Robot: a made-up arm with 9 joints. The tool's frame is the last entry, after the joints. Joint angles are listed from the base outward.
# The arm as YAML. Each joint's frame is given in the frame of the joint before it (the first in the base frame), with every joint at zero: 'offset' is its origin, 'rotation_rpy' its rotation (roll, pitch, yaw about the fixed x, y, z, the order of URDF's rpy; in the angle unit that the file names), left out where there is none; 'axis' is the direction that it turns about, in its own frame. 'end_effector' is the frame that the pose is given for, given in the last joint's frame.
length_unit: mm
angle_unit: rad
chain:
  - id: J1
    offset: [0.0, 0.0, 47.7]
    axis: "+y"
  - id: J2
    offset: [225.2, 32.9, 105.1]
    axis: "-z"
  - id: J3
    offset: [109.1, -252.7, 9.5]
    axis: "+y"
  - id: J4
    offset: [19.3, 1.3, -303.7]
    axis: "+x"
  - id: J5
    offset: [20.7, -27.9, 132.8]
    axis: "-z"
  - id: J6
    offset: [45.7, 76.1, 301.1]
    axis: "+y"
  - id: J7
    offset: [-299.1, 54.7, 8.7]
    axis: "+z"
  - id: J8
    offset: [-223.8, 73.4, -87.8]
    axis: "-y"
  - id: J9
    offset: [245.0, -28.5, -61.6]
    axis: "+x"
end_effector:
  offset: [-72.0, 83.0, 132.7]
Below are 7 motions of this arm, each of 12 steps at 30 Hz.
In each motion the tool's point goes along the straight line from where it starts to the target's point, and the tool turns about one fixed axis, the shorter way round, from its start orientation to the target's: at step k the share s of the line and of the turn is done. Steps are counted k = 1, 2, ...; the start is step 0. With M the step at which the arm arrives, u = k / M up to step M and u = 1 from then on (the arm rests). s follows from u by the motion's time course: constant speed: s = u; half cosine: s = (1 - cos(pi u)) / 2; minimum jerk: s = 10 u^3 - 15 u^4 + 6 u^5.
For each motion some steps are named. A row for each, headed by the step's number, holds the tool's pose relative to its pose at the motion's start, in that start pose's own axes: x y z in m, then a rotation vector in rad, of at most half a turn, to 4 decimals.
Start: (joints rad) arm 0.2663 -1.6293 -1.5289 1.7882 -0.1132 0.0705 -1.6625 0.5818 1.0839
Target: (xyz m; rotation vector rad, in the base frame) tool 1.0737 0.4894 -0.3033 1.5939 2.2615 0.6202
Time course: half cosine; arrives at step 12
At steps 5, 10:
5: 0.0416 0.0430 -0.0142 -0.0936 0.1179 -0.2112
10: 0.1047 0.1083 -0.0358 -0.2357 0.2969 -0.5316

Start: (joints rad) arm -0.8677 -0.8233 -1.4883 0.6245 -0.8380 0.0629 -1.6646 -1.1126 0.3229
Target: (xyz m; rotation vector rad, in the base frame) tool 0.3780 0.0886 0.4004 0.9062 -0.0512 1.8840
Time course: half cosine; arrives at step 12
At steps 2, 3, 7, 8, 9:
2: 0.0063 0.0080 -0.0142 0.0243 0.0018 0.0282
3: 0.0137 0.0176 -0.0310 0.0531 0.0040 0.0617
7: 0.0590 0.0755 -0.1331 0.2283 0.0173 0.2652
8: 0.0703 0.0900 -0.1586 0.2721 0.0206 0.3160
9: 0.0800 0.1024 -0.1805 0.3097 0.0235 0.3596

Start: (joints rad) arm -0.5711 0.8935 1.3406 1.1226 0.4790 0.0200 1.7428 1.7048 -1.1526
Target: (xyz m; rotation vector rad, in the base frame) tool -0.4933 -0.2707 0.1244 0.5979 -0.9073 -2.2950
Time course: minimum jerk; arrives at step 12
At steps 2, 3, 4, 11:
2: -0.0039 -0.0074 -0.0025 0.0025 -0.0077 -0.0053
3: -0.0113 -0.0216 -0.0073 0.0074 -0.0223 -0.0154
4: -0.0228 -0.0437 -0.0147 0.0150 -0.0453 -0.0312
11: -0.1082 -0.2073 -0.0699 0.0712 -0.2146 -0.1480

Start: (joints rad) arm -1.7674 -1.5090 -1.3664 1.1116 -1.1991 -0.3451 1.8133 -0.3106 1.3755
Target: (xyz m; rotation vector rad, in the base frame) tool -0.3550 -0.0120 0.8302 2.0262 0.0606 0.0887
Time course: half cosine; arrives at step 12
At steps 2, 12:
2: -0.0102 -0.0018 0.0281 0.0244 0.0241 0.0147
12: -0.1530 -0.0271 0.4202 0.3640 0.3596 0.2195

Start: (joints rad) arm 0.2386 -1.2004 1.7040 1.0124 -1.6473 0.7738 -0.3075 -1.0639 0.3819
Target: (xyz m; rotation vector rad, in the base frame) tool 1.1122 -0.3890 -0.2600 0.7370 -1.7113 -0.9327
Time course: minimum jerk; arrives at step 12
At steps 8, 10, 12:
8: -0.1270 -0.2197 0.1779 -0.0680 0.6160 0.0377
10: -0.1550 -0.2682 0.2172 -0.0830 0.7519 0.0460
12: -0.1607 -0.2781 0.2252 -0.0861 0.7796 0.0477

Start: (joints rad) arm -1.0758 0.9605 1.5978 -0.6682 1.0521 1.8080 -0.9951 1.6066 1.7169
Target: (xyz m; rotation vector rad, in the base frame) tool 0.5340 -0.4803 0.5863 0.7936 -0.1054 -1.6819
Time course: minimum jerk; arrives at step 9
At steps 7, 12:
7: 0.0724 -0.0750 0.1379 0.3788 -0.3333 -0.1676
12: 0.0783 -0.0812 0.1493 0.4101 -0.3609 -0.1815

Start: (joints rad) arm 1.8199 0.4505 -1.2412 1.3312 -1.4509 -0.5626 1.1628 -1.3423 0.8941
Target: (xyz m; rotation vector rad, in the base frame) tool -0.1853 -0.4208 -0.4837 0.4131 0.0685 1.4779
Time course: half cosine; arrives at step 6
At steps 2, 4, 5, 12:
2: 0.0193 0.0035 -0.0083 -0.0180 -0.0574 -0.0056
4: 0.0579 0.0105 -0.0250 -0.0540 -0.1722 -0.0169
5: 0.0720 0.0131 -0.0311 -0.0672 -0.2142 -0.0210
12: 0.0772 0.0140 -0.0333 -0.0720 -0.2296 -0.0225

